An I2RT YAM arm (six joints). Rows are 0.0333 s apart.
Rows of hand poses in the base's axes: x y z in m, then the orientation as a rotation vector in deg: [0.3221, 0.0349, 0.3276, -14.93, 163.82, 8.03]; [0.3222, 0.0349, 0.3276, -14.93, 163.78, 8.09]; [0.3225, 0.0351, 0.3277, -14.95, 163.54, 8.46]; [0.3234, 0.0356, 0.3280, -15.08, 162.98, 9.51]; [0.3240, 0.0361, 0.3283, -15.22, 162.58, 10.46]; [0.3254, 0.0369, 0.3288, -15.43, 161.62, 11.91]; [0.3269, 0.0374, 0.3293, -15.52, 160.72, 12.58]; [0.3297, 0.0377, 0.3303, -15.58, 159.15, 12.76]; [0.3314, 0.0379, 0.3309, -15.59, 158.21, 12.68]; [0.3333, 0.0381, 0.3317, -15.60, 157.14, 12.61]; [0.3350, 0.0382, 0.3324, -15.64, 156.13, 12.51]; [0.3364, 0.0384, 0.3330, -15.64, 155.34, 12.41]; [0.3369, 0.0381, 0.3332, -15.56, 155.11, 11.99]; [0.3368, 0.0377, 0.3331, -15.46, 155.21, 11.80]
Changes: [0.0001, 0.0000, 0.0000, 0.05, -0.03, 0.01]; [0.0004, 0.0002, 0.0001, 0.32, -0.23, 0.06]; [0.0013, 0.0007, 0.0004, 1.09, -0.66, 0.26]; [0.0019, 0.0012, 0.0007, 1.76, -0.94, 0.45]; [0.0033, 0.0020, 0.0012, 2.85, -1.70, 0.76]; [0.0048, 0.0025, 0.0017, 3.41, -2.49, 0.90]; [0.0076, 0.0028, 0.0027, 3.73, -4.02, 1.00]; [0.0093, 0.0030, 0.0033, 3.80, -4.95, 1.02]; [0.0112, 0.0032, 0.0041, 3.89, -6.02, 1.05]; [0.0129, 0.0033, 0.0048, 3.95, -7.03, 1.10]; [0.0143, 0.0035, 0.0054, 3.99, -7.82, 1.11]; [0.0148, 0.0032, 0.0056, 3.73, -8.11, 1.02]; [0.0147, 0.0028, 0.0055, 3.59, -8.04, 0.93]
